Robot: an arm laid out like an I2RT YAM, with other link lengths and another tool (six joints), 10 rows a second.
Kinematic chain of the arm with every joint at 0, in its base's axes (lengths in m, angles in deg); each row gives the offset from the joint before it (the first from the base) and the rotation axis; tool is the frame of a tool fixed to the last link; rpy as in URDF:
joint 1: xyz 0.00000 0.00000 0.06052 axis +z
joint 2: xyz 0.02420 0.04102 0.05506 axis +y
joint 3: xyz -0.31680 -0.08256 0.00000 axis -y
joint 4: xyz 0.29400 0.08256 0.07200 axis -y
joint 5: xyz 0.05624 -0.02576 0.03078 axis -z
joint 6: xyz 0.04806 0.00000 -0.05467 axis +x
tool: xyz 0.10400 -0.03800 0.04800 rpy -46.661 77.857 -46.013
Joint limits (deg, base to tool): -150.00..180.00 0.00..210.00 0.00..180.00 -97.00..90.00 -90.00..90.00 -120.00..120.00
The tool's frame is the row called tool.
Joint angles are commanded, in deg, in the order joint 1, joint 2, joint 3, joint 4, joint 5, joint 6. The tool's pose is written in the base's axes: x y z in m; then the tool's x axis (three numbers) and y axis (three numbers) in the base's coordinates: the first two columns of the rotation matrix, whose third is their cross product. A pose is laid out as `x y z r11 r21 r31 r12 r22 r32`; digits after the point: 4 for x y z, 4 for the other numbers.
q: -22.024, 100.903, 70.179, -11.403, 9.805, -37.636
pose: 0.5069 -0.2174 0.2279 -0.6831 -0.5125 -0.5203 -0.1152 0.7792 -0.6161
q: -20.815, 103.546, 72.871, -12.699, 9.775, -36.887
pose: 0.5222 -0.2115 0.2213 -0.6842 -0.5127 -0.5187 -0.1341 0.7875 -0.6016
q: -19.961, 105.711, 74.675, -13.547, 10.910, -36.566
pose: 0.5318 -0.2095 0.2132 -0.6972 -0.5116 -0.5022 -0.1450 0.7866 -0.6002
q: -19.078, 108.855, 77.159, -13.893, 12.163, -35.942
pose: 0.5458 -0.2092 0.2023 -0.7095 -0.5075 -0.4889 -0.1493 0.7863 -0.5995
